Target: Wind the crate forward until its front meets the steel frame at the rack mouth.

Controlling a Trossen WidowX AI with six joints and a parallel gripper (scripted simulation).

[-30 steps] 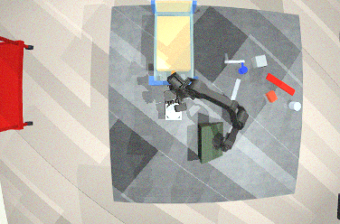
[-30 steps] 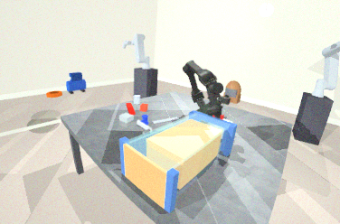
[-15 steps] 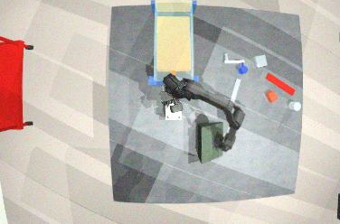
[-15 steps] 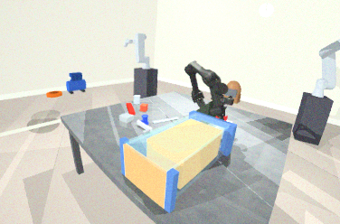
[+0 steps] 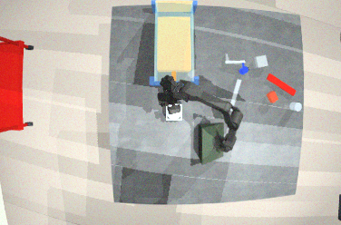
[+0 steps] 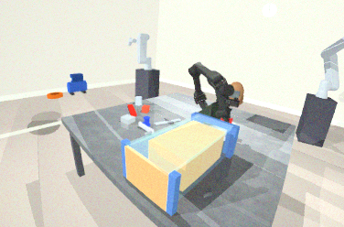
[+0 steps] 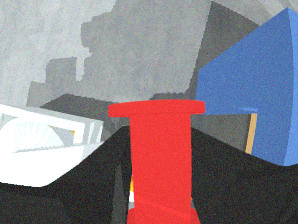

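Now: the winch handle with red grip 40 mm behind my gripper tip, 30 mm below it and 20 mm to the right of it. Round my gripper tip: blue frame: 60 mm to the right, 60 mm ahead, 30 mm below; then white winch: 110 mm behind, 100 mm below, 40 mm to the right; then clear-panelled cubby: 300 mm ahead, 100 mm to the right, 20 mm below.
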